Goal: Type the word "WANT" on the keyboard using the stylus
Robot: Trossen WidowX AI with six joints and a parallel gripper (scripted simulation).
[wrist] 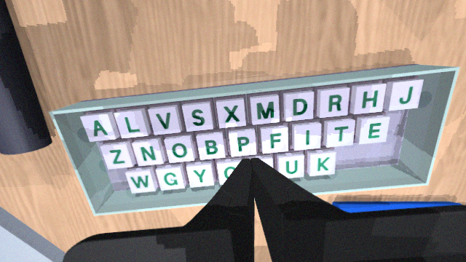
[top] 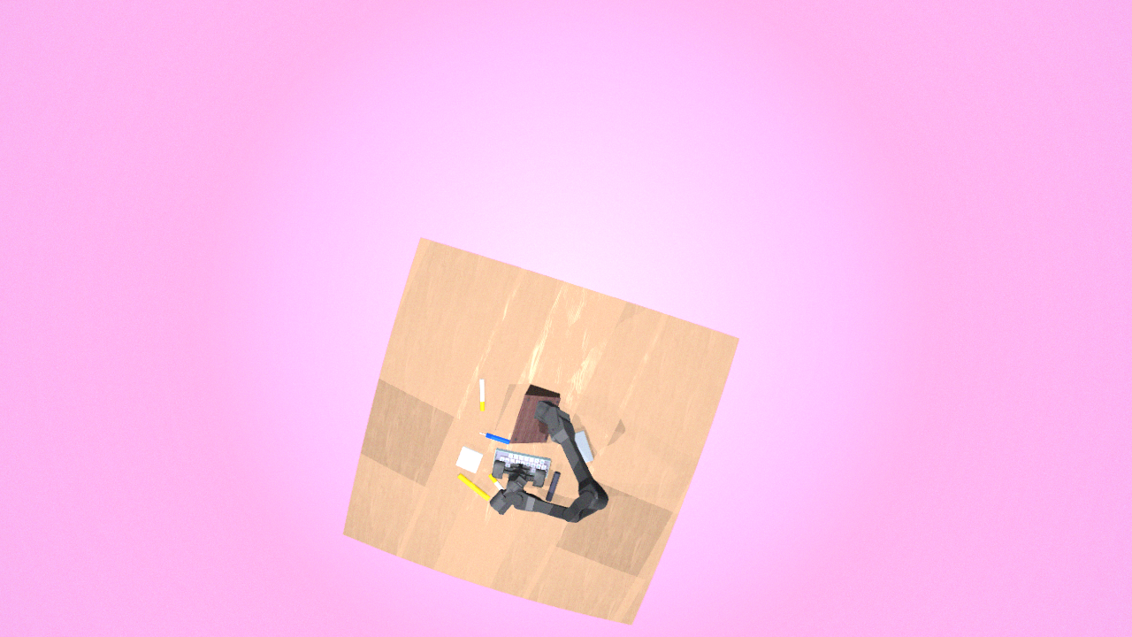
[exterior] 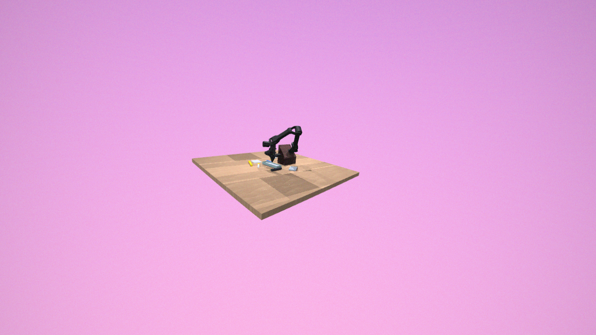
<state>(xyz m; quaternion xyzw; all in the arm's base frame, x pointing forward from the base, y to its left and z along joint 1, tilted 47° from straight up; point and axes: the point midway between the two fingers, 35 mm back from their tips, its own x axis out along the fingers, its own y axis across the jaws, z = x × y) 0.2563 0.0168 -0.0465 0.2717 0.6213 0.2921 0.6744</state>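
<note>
Now: the blue stylus 70 mm behind my gripper tip, 150 mm to the right of it and 30 mm below it. From my gripper tip the other things lie so: white pad 50 mm ahead, 200 mm to the right, 40 mm below; dark pen 60 mm ahead, 140 mm to the left, 30 mm below; grey card 110 mm behind, 200 mm to the left, 40 mm below.
</note>
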